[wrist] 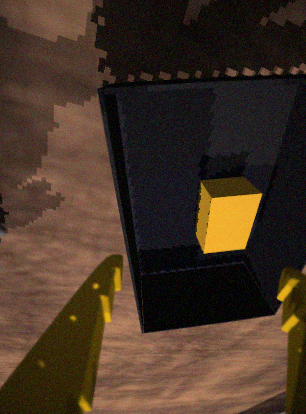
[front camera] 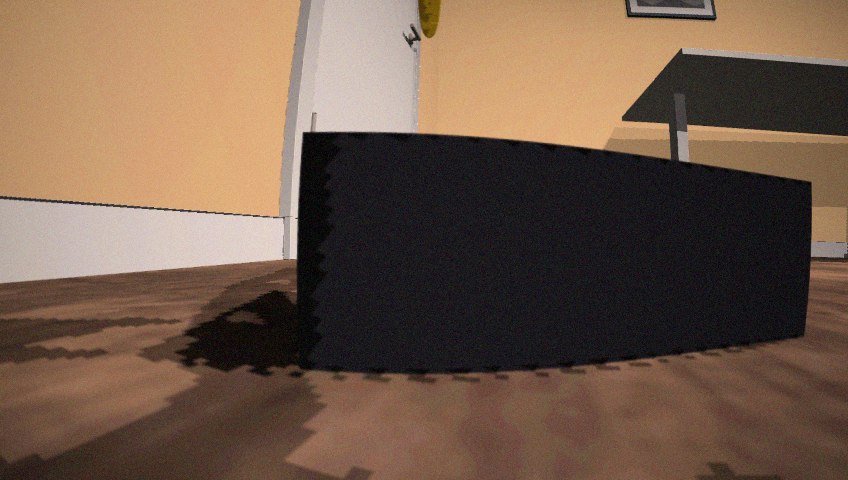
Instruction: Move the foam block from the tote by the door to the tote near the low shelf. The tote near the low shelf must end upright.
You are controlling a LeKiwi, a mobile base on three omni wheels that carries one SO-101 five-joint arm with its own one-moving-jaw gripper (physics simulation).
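Frame: origin at the arm's base, x left, y ahead, z down, level; centimetres.
Where they show: hand, its tool point: [wrist: 122, 267].
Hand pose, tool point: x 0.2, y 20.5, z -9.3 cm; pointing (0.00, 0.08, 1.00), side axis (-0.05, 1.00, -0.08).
After its pixels a point has its place.
A dark navy, open-topped tote [front camera: 553, 249] {x -5.6, y 19.9, z 3.6 cm} [wrist: 170, 150] {x -1.7, y 25.5, z 8.6 cm} stands upright on the floor, close in front of me, with the door behind it in the front view. A yellow foam block [wrist: 230, 222] {x -9.4, y 32.7, z 4.1 cm} lies inside it, towards the right wall in the wrist view; the tote's wall hides it in the front view. My gripper [wrist: 202, 264] is open and empty, its jaws wide apart above the tote's near end. The block shows beyond the jaw tips, untouched. One yellow jaw [front camera: 429, 17] {x -0.1, y 25.8, z -10.9 cm} hangs at the top of the front view. The other tote and the low shelf cannot be made out.
A white door [front camera: 365, 71] {x 18.2, y 111.5, z -47.7 cm} with a dark handle [front camera: 411, 35] {x 5.7, y 151.1, z -84.9 cm} is at the back. A grey table [front camera: 749, 89] {x -133.4, y 113.9, z -60.6 cm} stands at the back right below a framed picture [front camera: 671, 8] {x -145.8, y 168.8, z -135.9 cm}. An orange wall [front camera: 142, 107] {x 39.4, y 46.1, z -13.9 cm} with a white baseboard [front camera: 130, 240] {x 38.4, y 44.6, z 4.7 cm} runs along the left. The floor is brown.
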